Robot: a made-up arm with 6 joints. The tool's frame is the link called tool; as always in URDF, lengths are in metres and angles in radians. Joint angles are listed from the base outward. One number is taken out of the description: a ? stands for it. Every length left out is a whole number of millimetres.
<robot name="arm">
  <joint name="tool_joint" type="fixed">
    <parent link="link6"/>
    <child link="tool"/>
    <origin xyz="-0.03 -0.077 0" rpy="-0.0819 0.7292 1.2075"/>
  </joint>
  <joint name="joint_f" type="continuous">
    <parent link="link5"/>
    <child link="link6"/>
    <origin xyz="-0.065 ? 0" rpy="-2.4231 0.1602 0.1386"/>
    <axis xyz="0 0 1"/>
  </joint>
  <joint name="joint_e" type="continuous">
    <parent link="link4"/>
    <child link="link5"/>
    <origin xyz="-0.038 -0.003 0" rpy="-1.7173 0.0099 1.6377"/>
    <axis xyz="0 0 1"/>
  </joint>
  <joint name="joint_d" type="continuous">
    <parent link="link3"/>
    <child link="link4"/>
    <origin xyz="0.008 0.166 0" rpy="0.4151 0.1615 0.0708"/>
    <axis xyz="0 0 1"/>
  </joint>
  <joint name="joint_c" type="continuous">
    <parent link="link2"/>
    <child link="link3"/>
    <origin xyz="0.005 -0.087 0" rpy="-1.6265 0 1.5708"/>
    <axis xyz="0 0 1"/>
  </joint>
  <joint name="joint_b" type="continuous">
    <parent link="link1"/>
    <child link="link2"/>
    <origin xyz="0.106 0.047 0" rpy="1.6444 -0.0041 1.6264"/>
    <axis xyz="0 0 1"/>
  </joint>
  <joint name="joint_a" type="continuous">
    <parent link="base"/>
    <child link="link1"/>
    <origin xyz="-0.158 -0.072 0.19" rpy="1.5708 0 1.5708"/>
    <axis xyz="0 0 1"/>
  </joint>
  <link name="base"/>
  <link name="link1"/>
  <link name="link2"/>
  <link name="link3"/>
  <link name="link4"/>
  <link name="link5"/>
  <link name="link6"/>
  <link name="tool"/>
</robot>
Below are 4 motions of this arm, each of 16 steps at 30 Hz.
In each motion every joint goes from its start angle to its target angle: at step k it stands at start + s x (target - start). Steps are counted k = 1, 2, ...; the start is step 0. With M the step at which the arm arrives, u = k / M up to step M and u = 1 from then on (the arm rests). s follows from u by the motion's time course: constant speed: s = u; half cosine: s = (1 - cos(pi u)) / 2; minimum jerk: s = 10 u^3 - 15 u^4 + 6 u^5.
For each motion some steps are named. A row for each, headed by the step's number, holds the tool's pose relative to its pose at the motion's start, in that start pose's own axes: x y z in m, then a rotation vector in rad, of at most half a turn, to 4 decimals.
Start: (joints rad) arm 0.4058 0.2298 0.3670 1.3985 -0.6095 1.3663
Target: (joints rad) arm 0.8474 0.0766 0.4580 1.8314 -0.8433 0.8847
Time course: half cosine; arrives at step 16
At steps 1, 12, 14, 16:
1: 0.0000 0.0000 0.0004 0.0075 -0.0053 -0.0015
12: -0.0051 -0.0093 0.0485 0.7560 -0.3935 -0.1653
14: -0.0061 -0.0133 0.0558 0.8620 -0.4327 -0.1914
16: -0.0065 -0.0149 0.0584 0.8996 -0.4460 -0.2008

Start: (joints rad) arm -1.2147 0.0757 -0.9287 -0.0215 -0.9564 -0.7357
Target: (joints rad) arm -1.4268 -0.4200 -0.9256 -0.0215 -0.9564 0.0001
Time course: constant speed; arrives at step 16
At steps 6, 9, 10, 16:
6: 0.0173 -0.0035 -0.0113 -0.1806 -0.1348 0.0471
9: 0.0263 -0.0064 -0.0144 -0.2848 -0.1887 0.0605
10: 0.0293 -0.0074 -0.0151 -0.3214 -0.2043 0.0635
16: 0.0460 -0.0150 -0.0147 -0.5567 -0.2696 0.0693

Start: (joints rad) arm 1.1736 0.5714 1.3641 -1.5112 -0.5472 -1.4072
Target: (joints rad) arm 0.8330 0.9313 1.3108 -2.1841 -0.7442 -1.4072
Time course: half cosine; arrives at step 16
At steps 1, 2, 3, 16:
1: -0.0002 -0.0007 -0.0003 -0.0057 -0.0049 -0.0023
2: -0.0010 -0.0029 -0.0010 -0.0226 -0.0192 -0.0091
3: -0.0023 -0.0065 -0.0020 -0.0506 -0.0417 -0.0204
16: -0.0727 -0.0640 0.0177 -0.6926 -0.2914 -0.2598

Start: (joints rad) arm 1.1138 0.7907 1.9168 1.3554 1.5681 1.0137
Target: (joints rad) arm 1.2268 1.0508 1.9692 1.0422 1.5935 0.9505
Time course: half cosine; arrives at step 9
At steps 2, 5, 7, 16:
2: -0.0012 0.0001 -0.0058 0.0210 -0.0339 -0.0466
5: -0.0051 0.0010 -0.0276 0.1062 -0.1677 -0.2389
7: -0.0069 0.0017 -0.0401 0.1604 -0.2504 -0.3639
16: -0.0075 0.0020 -0.0448 0.1819 -0.2829 -0.4139

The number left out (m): -0.031
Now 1 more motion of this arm.
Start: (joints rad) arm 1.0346 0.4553 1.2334 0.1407 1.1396 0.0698
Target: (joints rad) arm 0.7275 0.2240 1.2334 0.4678 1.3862 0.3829
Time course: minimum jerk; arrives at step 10
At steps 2, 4, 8, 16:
2: -0.0004 0.0040 0.0001 0.0080 0.0162 0.0128
4: -0.0022 0.0211 0.0017 0.0413 0.0852 0.0766
8: -0.0042 0.0566 0.0126 0.1015 0.2217 0.2692
16: -0.0043 0.0595 0.0141 0.1055 0.2318 0.2896

